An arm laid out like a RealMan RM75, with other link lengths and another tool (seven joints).
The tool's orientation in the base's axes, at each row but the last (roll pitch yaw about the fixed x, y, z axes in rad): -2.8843, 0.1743, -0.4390; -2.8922, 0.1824, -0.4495; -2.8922, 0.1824, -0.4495; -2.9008, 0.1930, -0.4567; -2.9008, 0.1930, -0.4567; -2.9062, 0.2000, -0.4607; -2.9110, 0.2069, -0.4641; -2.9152, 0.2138, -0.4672; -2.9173, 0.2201, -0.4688; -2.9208, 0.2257, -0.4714; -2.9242, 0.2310, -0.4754; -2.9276, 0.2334, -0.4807; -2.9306, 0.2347, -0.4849
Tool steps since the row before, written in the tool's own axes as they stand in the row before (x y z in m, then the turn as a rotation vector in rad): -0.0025, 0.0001, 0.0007, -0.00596, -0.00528, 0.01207; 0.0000, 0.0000, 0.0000, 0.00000, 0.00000, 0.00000; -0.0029, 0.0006, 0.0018, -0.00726, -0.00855, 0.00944; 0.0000, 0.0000, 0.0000, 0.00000, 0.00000, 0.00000; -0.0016, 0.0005, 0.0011, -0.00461, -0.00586, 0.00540; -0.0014, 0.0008, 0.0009, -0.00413, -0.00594, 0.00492; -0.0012, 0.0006, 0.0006, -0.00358, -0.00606, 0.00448; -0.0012, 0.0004, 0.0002, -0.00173, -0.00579, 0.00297; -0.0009, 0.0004, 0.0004, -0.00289, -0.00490, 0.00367; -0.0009, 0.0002, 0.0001, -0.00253, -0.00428, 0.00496; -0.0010, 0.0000, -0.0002, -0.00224, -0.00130, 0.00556; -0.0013, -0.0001, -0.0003, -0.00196, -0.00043, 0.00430; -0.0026, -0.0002, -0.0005, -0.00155, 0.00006, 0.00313
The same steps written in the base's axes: -0.0023, 0.0012, -0.0003, -0.00346, 0.01066, -0.00914; 0.0000, 0.0000, 0.0000, 0.00000, 0.00000, 0.00000; -0.0029, 0.0013, -0.0013, -0.00297, 0.01322, -0.00560; 0.0000, 0.0000, 0.0000, 0.00000, 0.00000, 0.00000; -0.0017, 0.0006, -0.0009, -0.00165, 0.00858, -0.00289; -0.0017, 0.0002, -0.0008, -0.00115, 0.00830, -0.00251; -0.0014, 0.0002, -0.0005, -0.00058, 0.00803, -0.00218; -0.0013, 0.0002, 0.0000, 0.00103, 0.00655, -0.00119; -0.0010, 0.0002, -0.0003, -0.00047, 0.00651, -0.00180; -0.0009, 0.0003, 0.0001, -0.00059, 0.00620, -0.00324; -0.0008, 0.0004, 0.0004, -0.00186, 0.00373, -0.00450; -0.0010, 0.0006, 0.0006, -0.00192, 0.00250, -0.00355; -0.0021, 0.0012, 0.0011, -0.00169, 0.00156, -0.00263
